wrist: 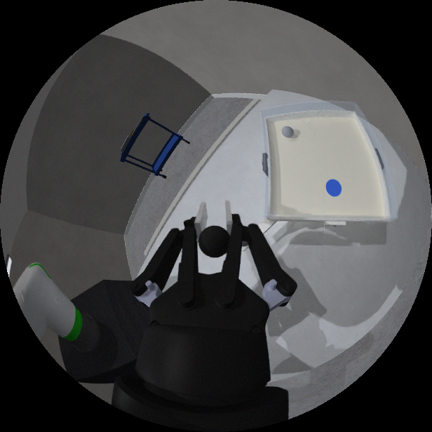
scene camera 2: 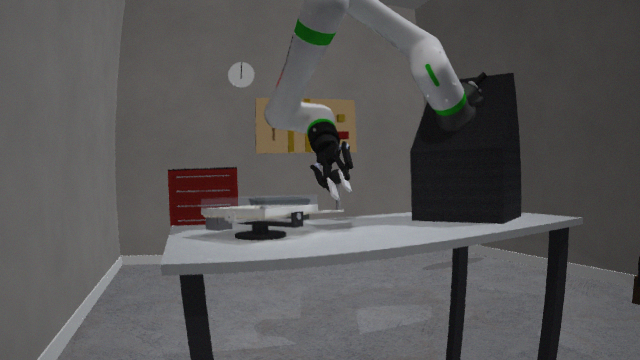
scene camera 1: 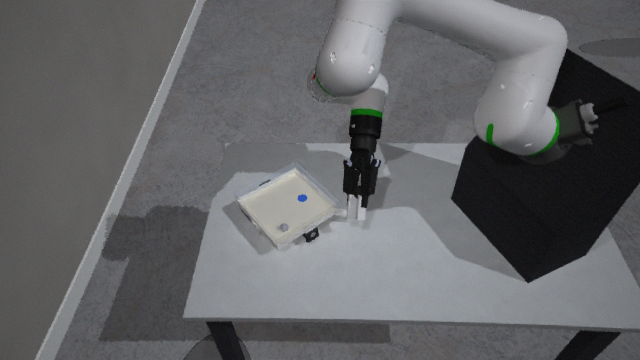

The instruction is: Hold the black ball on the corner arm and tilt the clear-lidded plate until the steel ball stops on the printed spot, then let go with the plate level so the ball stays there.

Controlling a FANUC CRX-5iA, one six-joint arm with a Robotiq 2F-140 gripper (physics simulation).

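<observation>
The clear-lidded plate [scene camera 1: 270, 200] [scene camera 2: 235, 212] [wrist: 310, 165] is a cream tray on a black stand [scene camera 2: 260, 234]. The steel ball [scene camera 1: 284, 227] [wrist: 287, 132] is inside, near one corner and well apart from the blue printed spot [scene camera 1: 302, 198] [wrist: 333, 188]. The black ball [wrist: 214, 241] on the corner arm sits between the fingers in the wrist view; it is hidden by the fingers in the scene views. My gripper [scene camera 1: 356, 207] [scene camera 2: 340, 187] [wrist: 215, 209] is shut on the black ball, beside the plate's corner. The plate looks close to level; its exact tilt is hard to tell.
A large black block [scene camera 1: 530, 200] [scene camera 2: 465, 185] [wrist: 107, 325] carries the arm's base on the white table [scene camera 1: 400, 280] [scene camera 2: 370, 245]. Behind the table are a red cabinet [scene camera 2: 202, 196] and a tool board [scene camera 2: 270, 125]. A blue-framed cart [wrist: 167, 154] stands off the table.
</observation>
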